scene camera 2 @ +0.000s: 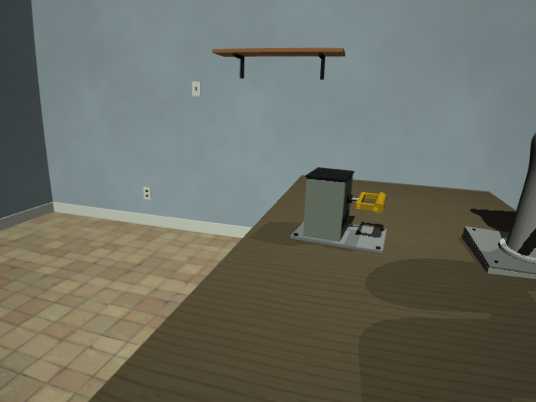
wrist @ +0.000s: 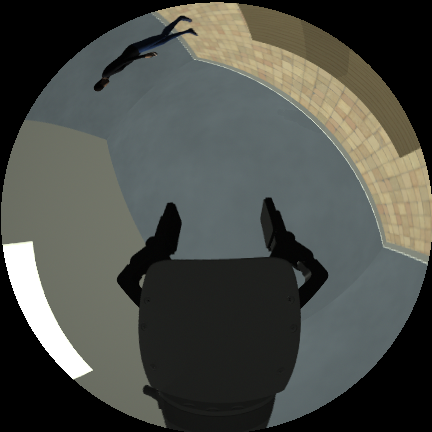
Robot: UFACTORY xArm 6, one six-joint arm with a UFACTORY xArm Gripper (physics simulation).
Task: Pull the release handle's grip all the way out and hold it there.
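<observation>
The release handle's yellow grip (scene camera 2: 381, 202) is a bar on a U-shaped frame, held by a short metal rod at the right side of a grey-green box (scene camera 2: 325, 209) with a black top. The box stands on a light grey base plate (scene camera 2: 365, 244) on the table. A short stretch of rod shows between the box and the yellow frame. My gripper (wrist: 219, 209) is open and empty, with wall behind its fingers in the wrist view. The gripper does not show in the scene view, and the release handle does not show in the wrist view.
The arm's base (scene camera 2: 480, 250) stands on the wooden table (scene camera 2: 260, 320) at the right, facing the grip's side of the box. A wooden shelf (scene camera 2: 280, 52) hangs on the back wall. A person (wrist: 132, 51) shows near the wall in the wrist view.
</observation>
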